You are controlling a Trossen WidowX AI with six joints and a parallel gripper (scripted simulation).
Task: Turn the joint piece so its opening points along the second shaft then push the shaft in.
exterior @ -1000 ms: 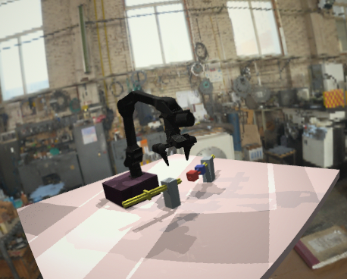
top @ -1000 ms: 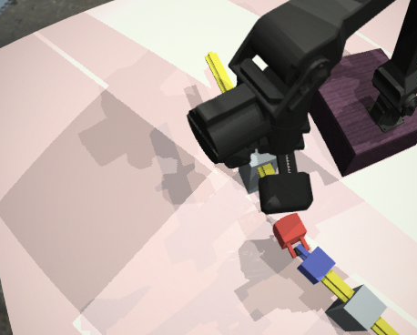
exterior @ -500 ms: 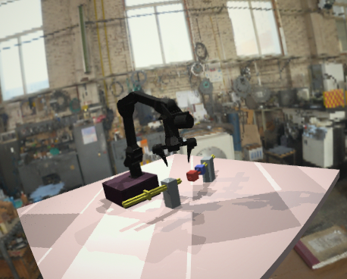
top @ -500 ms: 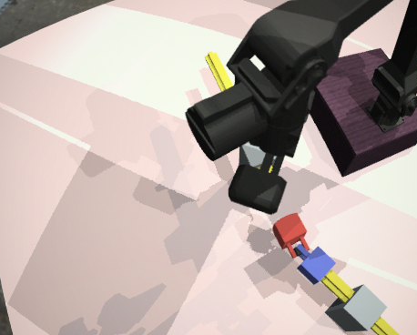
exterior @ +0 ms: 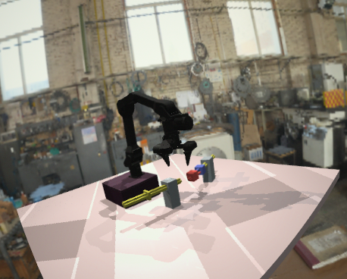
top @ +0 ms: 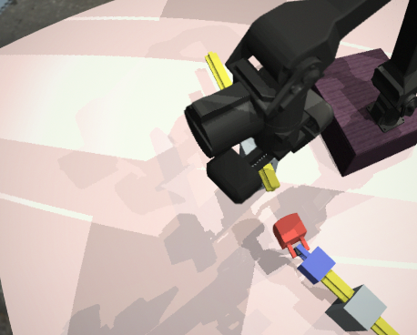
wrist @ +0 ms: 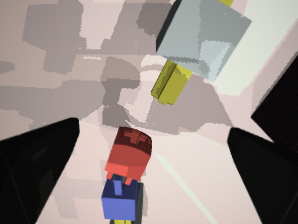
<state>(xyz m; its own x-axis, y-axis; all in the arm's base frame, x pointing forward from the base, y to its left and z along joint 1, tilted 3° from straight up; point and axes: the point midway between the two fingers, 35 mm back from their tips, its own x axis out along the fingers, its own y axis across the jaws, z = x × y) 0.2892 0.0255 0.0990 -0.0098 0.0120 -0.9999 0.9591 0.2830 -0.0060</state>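
My gripper tip is 90 mm to the right of the red forked joint piece and 70 mm above it.
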